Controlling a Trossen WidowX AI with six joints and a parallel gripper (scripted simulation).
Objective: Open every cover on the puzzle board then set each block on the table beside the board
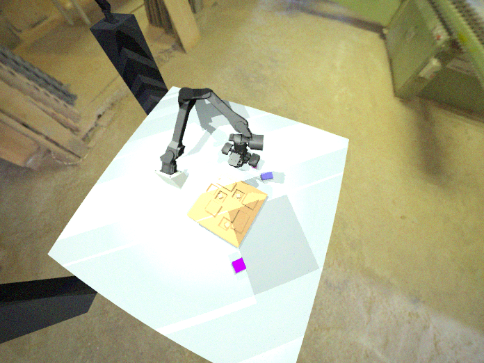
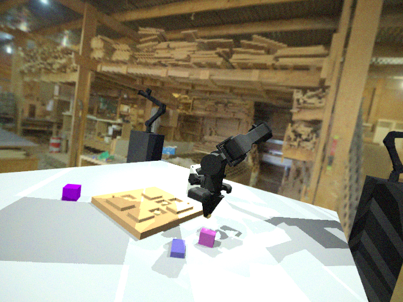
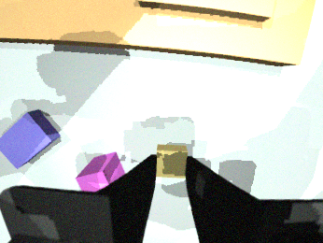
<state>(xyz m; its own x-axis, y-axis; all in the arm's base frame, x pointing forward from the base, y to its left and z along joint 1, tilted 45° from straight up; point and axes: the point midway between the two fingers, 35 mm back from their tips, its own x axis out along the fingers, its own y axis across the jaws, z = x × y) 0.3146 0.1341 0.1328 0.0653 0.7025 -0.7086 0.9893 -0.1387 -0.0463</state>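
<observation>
My gripper tip is now 2 cm short of the tan puzzle board, 22 cm to the left of it and 3 cm above it. From my gripper tip the other things lie so: pink block (7 cm ahead, 4 cm to the left, 3 cm below); then purple block (16 cm ahead, 47 cm to the right, 3 cm below); then lavender block (15 cm ahead, 1 cm to the right, 4 cm below).
</observation>
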